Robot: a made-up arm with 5 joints. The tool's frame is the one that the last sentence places.
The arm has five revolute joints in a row. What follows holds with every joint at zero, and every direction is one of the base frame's. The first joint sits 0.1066 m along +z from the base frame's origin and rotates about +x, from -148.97 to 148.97 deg. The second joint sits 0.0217 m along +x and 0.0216 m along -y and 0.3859 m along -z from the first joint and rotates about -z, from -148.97 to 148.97 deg. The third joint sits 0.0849 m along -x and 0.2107 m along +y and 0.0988 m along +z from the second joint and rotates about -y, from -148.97 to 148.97 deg. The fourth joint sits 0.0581 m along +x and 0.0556 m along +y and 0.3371 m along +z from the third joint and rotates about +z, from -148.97 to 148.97 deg. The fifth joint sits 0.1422 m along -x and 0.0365 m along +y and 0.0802 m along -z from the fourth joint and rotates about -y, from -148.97 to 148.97 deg. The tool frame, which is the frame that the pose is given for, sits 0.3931 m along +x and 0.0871 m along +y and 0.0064 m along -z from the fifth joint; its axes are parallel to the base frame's.
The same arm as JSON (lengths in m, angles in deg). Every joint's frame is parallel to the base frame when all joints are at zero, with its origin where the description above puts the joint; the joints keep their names.
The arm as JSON. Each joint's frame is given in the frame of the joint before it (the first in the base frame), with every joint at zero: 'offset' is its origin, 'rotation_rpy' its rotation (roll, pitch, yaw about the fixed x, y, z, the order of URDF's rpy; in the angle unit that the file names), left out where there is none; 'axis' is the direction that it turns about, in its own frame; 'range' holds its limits. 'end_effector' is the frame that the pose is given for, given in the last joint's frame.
{"length_unit": "m", "angle_unit": "deg", "chain": [
  {"id": "joint 1", "offset": [0.0, 0.0, 0.1066], "axis": [1.0, 0.0, 0.0], "range": [-148.97, 148.97]},
  {"id": "joint 2", "offset": [0.0217, -0.0216, -0.3859], "axis": [0.0, 0.0, -1.0], "range": [-148.97, 148.97]},
  {"id": "joint 3", "offset": [-0.0849, 0.2107, 0.0988], "axis": [0.0, -1.0, 0.0], "range": [-148.97, 148.97]},
  {"id": "joint 4", "offset": [0.0581, 0.0556, 0.3371], "axis": [0.0, 0.0, 1.0], "range": [-148.97, 148.97]},
  {"id": "joint 5", "offset": [-0.1422, 0.0365, -0.0802], "axis": [0.0, -1.0, 0.0], "range": [-148.97, 148.97]}
], "end_effector": {"offset": [0.3931, 0.0871, -0.0064]}}

